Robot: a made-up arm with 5 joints.
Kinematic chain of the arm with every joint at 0, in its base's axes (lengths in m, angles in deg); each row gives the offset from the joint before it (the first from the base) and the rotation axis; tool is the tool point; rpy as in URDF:
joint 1: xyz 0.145 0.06 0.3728 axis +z
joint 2: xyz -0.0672 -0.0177 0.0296 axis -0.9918 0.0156 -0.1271
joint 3: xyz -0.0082 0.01 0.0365 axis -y
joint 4: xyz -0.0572 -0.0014 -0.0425 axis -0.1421 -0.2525 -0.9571
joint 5: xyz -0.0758 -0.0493 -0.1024 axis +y
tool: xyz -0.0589 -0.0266 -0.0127 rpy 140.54 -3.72 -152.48
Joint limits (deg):
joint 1: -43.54..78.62
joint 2: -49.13..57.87
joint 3: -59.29..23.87
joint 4: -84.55..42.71
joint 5: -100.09..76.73
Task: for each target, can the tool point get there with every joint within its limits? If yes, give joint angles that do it. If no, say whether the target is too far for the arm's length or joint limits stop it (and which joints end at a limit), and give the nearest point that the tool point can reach.
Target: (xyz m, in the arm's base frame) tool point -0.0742 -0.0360 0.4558
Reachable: yes | joints -9.06 45.44 -7.54 -46.73 56.20
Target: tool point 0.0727 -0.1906 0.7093
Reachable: no: too far | nearest point 0.0725 -0.1913 0.5559 | short by 0.153 m
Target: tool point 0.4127 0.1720 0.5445
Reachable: no: joint limits stop it (at a limit: joint 1, joint 2, joint 3, joint 4) | nearest point 0.3142 -0.0517 0.4653 | short by 0.257 m
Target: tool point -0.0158 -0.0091 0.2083
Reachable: yes | joints -8.97 -17.75 10.45 -51.29 -33.32
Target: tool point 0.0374 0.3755 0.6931
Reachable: no: too far | nearest point -0.0048 0.2957 0.5348 | short by 0.182 m
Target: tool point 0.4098 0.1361 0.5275
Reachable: no: joint limits stop it (at a limit: joint 1, joint 2, joint 3, joint 4) | nearest point 0.3219 -0.0537 0.4612 | short by 0.219 m
